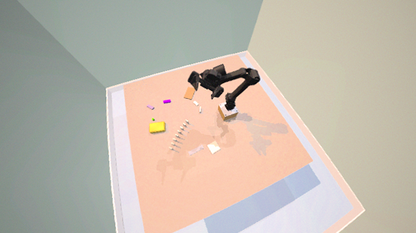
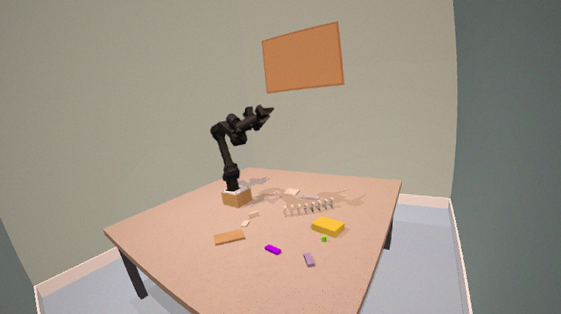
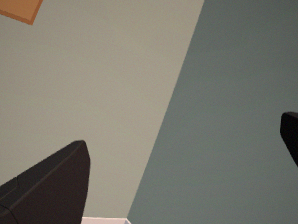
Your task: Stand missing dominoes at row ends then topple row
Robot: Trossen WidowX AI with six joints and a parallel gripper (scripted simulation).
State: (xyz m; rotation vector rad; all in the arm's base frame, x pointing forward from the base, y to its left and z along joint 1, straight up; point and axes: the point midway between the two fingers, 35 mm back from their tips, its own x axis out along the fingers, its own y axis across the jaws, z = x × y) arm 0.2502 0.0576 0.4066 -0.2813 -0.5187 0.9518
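Now: gripper tip 49 cm above the magenta block, 40 cm to the left of it and 20 cm short of it. The rest, counted from my gripper tip: pale strip: 50 cm below, 12 cm ahead, 11 cm to the left; then white square: 50 cm below, 15 cm to the left, 1 cm behind; then yellow block: 48 cm below, 34 cm ahead, 18 cm to the right.
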